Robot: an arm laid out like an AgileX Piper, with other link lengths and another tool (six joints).
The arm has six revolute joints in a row. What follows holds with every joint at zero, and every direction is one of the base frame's. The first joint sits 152.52 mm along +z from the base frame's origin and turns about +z. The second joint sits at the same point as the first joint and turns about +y. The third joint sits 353 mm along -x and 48.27 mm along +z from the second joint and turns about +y. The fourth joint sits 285.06 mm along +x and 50.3 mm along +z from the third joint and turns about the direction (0.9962, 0, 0.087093). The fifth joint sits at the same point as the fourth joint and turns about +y. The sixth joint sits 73.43 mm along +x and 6.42 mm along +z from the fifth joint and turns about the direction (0.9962, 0, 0.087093). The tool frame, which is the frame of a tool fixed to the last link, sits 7.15 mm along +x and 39 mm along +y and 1.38 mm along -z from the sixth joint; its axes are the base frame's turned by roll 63.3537, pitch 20.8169 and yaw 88.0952 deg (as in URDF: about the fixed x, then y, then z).
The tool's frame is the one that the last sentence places.
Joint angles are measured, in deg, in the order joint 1, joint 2, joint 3, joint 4, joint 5, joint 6. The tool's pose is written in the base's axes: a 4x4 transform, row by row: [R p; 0 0 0 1], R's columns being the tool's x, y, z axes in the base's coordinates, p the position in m. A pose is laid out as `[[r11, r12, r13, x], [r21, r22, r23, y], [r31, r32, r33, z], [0, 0, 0, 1]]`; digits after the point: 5 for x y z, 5 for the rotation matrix.
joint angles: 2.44 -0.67 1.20 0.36 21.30 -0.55
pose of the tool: [[-0.14598, -0.11089, 0.98305, 0.00685], [0.92749, 0.33038, 0.17499, 0.03950], [-0.34418, 0.93731, 0.05462, 0.21892], [0, 0, 0, 1]]
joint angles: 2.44 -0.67 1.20 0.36 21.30 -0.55
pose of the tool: [[-0.14598, -0.11089, 0.98305, 0.00685], [0.92749, 0.33038, 0.17499, 0.03950], [-0.34418, 0.93731, 0.05462, 0.21892], [0, 0, 0, 1]]
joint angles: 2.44 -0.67 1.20 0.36 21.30 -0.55
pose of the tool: [[-0.14598, -0.11089, 0.98305, 0.00685], [0.92749, 0.33038, 0.17499, 0.03950], [-0.34418, 0.93731, 0.05462, 0.21892], [0, 0, 0, 1]]
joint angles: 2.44 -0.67 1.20 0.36 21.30 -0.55
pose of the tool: [[-0.14598, -0.11089, 0.98305, 0.00685], [0.92749, 0.33038, 0.17499, 0.03950], [-0.34418, 0.93731, 0.05462, 0.21892], [0, 0, 0, 1]]
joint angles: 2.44 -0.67 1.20 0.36 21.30 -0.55
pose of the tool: [[-0.14598, -0.11089, 0.98305, 0.00685], [0.92749, 0.33038, 0.17499, 0.03950], [-0.34418, 0.93731, 0.05462, 0.21892], [0, 0, 0, 1]]
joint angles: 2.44 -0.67 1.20 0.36 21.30 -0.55
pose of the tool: [[-0.14598, -0.11089, 0.98305, 0.00685], [0.92749, 0.33038, 0.17499, 0.03950], [-0.34418, 0.93731, 0.05462, 0.21892], [0, 0, 0, 1]]
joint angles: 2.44 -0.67 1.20 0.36 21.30 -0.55
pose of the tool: [[-0.14598, -0.11089, 0.98305, 0.00685], [0.92749, 0.33038, 0.17499, 0.03950], [-0.34418, 0.93731, 0.05462, 0.21892], [0, 0, 0, 1]]
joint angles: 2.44 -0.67 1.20 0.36 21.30 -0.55
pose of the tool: [[-0.14598, -0.11089, 0.98305, 0.00685], [0.92749, 0.33038, 0.17499, 0.03950], [-0.34418, 0.93731, 0.05462, 0.21892], [0, 0, 0, 1]]
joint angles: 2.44 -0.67 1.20 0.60 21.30 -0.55
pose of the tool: [[-0.14634, -0.11083, 0.98301, 0.00683], [0.92887, 0.32643, 0.17508, 0.03963], [-0.34028, 0.93870, 0.05518, 0.21908], [0, 0, 0, 1]]
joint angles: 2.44 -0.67 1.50 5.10 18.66 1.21
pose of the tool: [[-0.13155, -0.14351, 0.98087, 0.00804], [0.96145, 0.22255, 0.16151, 0.04165], [-0.24147, 0.96430, 0.10870, 0.22506], [0, 0, 0, 1]]
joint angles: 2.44 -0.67 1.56 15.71 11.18 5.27
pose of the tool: [[-0.09502, -0.25142, 0.96320, 0.00999], [0.99547, -0.02649, 0.09129, 0.04184], [0.00256, 0.96752, 0.25280, 0.24523], [0, 0, 0, 1]]
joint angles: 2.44 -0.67 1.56 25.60 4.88 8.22
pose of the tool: [[-0.07614, -0.34100, 0.93698, 0.01023], [0.97198, -0.23498, -0.00653, 0.03695], [0.22239, 0.91022, 0.34933, 0.26211], [0, 0, 0, 1]]
